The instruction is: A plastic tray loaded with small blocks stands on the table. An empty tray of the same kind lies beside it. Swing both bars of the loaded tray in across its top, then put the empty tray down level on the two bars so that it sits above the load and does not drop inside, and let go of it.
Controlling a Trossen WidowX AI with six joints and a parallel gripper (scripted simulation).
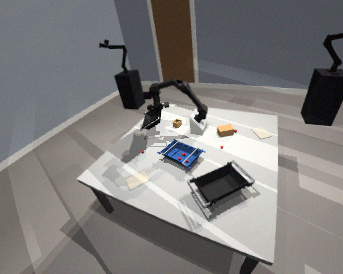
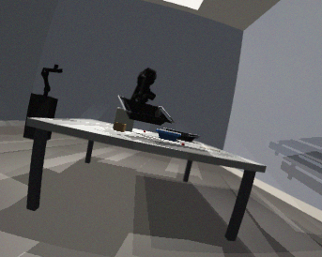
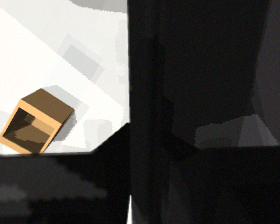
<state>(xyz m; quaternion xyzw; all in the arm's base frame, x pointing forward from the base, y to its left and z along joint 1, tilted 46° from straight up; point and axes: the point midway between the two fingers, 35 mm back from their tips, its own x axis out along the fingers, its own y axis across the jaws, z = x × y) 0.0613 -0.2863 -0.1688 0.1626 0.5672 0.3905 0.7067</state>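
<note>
My gripper tip is now 7 cm to the left of the dark tray and 3 cm short of it. Also, from my gripper tip: brown box: 56 cm to the left, 14 cm below, 6 cm behind.
</note>
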